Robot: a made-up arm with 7 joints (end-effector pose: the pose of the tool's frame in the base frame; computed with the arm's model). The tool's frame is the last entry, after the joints. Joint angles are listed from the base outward.
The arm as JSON. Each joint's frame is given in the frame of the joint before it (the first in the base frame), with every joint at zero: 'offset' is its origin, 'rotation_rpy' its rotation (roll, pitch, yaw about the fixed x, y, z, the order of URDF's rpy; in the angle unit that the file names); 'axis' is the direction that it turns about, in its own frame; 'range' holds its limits. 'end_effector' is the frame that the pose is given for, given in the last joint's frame.
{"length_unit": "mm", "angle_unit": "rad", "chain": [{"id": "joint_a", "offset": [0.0, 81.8, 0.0], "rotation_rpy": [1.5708, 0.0, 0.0], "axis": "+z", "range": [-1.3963, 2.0]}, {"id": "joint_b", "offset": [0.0, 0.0, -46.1], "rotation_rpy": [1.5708, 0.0, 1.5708], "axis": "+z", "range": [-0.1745, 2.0]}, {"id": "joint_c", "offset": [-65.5, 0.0, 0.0], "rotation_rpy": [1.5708, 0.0, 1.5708], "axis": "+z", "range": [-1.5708, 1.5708]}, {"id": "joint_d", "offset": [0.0, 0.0, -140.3], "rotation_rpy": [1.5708, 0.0, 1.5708], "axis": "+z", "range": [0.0, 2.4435]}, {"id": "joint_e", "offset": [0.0, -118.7, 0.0], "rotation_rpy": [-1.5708, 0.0, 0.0], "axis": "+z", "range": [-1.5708, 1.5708]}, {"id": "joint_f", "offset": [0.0, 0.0, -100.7], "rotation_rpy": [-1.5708, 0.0, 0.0], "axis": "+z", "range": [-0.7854, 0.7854]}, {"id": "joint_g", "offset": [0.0, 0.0, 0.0], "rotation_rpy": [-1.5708, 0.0, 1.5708], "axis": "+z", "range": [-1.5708, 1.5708]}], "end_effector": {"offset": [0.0, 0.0, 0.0], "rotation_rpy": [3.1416, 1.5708, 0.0]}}
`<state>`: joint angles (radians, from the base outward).
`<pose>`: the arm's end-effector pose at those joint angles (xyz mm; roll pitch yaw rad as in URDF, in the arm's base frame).
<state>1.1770 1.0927 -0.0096 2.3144 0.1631 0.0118 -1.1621</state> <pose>87.6 178.0 138.5 -2.4668 0.4337 -2.4563</pose>
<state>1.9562 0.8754 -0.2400 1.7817 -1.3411 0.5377 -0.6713</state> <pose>52.9 218.0 246.3 -1.9624 -0.4377 -1.1313</pose>
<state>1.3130 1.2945 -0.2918 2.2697 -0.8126 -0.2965 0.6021</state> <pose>103.0 176.9 139.2 2.5573 1.0922 -1.2309</pose>
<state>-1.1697 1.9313 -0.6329 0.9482 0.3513 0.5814 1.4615</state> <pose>73.7 477.4 -124.9 -1.4818 1.3792 -1.6381</pose>
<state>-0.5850 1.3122 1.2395 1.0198 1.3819 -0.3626 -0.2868</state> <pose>99.8 483.1 40.5 -2.3935 -0.7332 -2.7280</pose>
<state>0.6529 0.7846 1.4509 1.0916 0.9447 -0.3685 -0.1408</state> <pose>67.5 481.6 -49.9 -1.7250 0.0818 -2.6803</pose>
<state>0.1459 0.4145 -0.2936 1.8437 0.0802 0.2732 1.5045</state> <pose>223.2 131.0 -127.8 0.1093 -1.2099 -1.8990</pose>
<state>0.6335 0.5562 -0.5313 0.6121 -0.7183 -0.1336 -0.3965</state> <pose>301.3 277.1 -226.6 1.5735 -0.0908 -1.4754</pose>
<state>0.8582 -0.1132 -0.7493 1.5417 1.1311 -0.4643 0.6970</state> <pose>251.7 -44.5 -5.3 2.8972 -0.3737 1.6444</pose>
